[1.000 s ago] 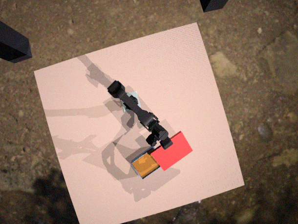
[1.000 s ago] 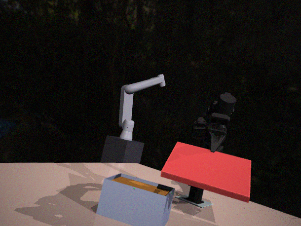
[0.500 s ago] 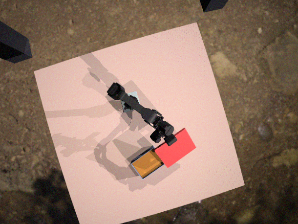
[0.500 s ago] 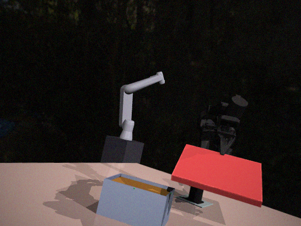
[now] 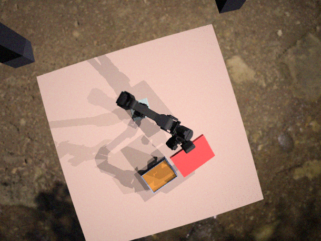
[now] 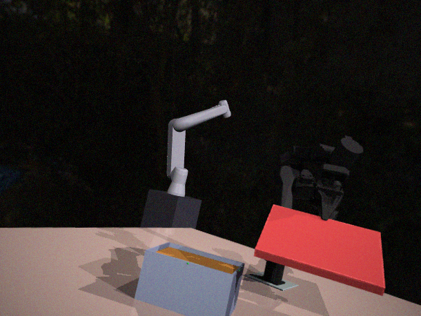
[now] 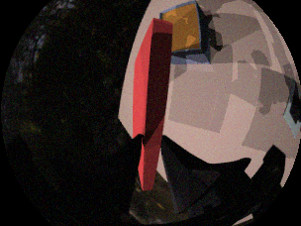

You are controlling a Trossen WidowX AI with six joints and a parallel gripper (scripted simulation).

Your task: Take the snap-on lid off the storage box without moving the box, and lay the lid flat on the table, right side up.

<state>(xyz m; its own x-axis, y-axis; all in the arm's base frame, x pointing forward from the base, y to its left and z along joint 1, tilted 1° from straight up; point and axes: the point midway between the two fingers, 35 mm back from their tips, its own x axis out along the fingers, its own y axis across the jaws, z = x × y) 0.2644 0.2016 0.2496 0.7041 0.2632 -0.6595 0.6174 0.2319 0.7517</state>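
The red lid lies 70 mm ahead of my gripper tip, 20 mm to the left of it and 30 mm below it. Round my gripper tip: storage box: 150 mm ahead, 210 mm to the right, 180 mm below.
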